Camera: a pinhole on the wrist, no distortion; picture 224 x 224 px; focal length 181.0 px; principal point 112.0 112.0 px. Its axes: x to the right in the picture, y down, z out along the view. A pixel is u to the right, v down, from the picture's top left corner.
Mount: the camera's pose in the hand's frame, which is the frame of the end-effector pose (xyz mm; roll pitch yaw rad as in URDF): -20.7 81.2 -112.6 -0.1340 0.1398 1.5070
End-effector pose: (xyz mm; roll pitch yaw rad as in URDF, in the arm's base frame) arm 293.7 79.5 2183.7 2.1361 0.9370 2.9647
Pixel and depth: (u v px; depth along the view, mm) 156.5 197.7 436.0
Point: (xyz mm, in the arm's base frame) 459.5 425.6 2446.9
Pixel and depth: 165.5 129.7 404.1
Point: 354.1 435.1 2313.3
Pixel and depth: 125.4 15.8 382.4
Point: 289.1 410.2 2062.6
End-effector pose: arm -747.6 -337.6 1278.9 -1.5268 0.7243 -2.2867
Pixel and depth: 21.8 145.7 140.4
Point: -675.0 -304.3 1300.0
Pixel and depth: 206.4 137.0 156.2
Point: -613.7 -236.4 1178.3
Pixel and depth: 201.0 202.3 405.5
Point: -288.7 -184.6 1198.7
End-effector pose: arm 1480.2 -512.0 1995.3 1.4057 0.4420 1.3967
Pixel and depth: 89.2 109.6 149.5
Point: 1503.1 -512.6 2092.5
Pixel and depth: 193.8 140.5 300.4
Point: 1596.4 -497.7 2292.9
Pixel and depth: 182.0 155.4 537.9
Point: 1778.8 -564.7 2467.7
